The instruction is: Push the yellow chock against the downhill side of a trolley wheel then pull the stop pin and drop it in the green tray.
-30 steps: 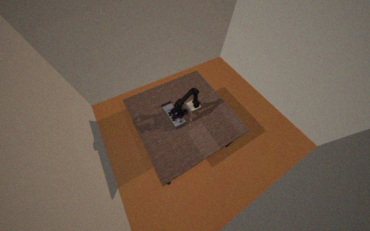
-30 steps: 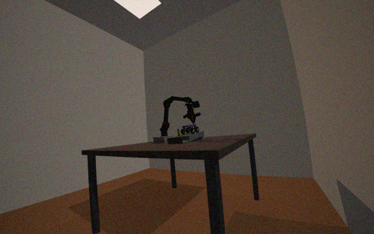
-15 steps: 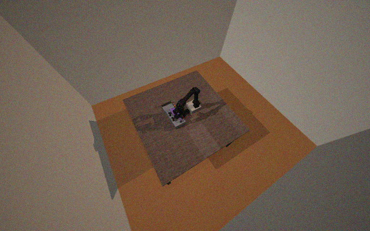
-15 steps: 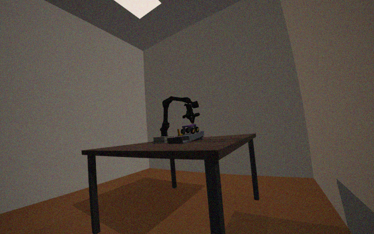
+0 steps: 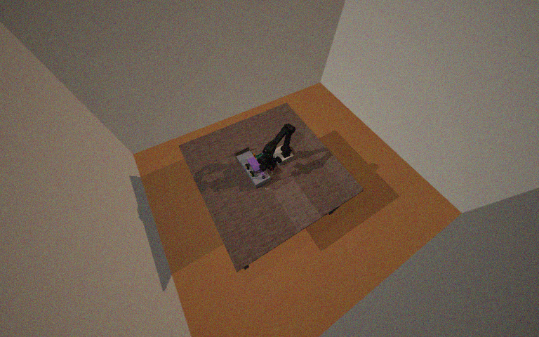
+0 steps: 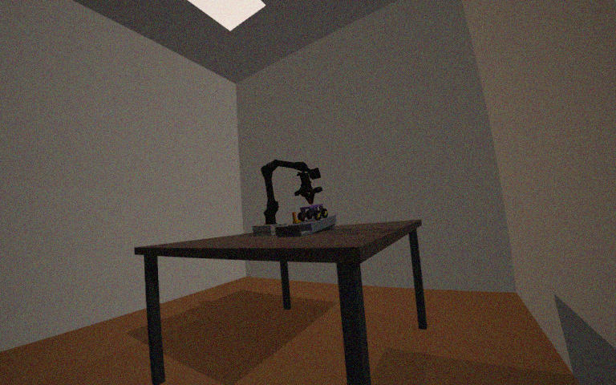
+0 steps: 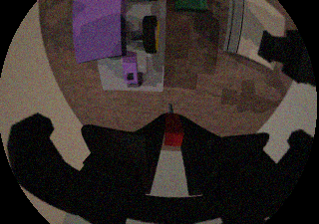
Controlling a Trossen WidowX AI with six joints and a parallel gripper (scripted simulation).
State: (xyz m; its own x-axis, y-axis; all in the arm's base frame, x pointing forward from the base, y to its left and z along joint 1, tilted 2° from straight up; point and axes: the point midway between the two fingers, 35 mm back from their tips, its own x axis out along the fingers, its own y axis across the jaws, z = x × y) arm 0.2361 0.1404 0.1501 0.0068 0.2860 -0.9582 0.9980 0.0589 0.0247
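Right now my gripper tip is 3 cm past the green tray, 23 cm to the left of it and 18 cm above it. From my gripper tip the other things lie so: red-headed stop pin (right at my gripper tip); then purple trolley (10 cm ahead, 13 cm to the right, 6 cm below); then grey ramp (10 cm ahead, 13 cm to the right, 13 cm below).
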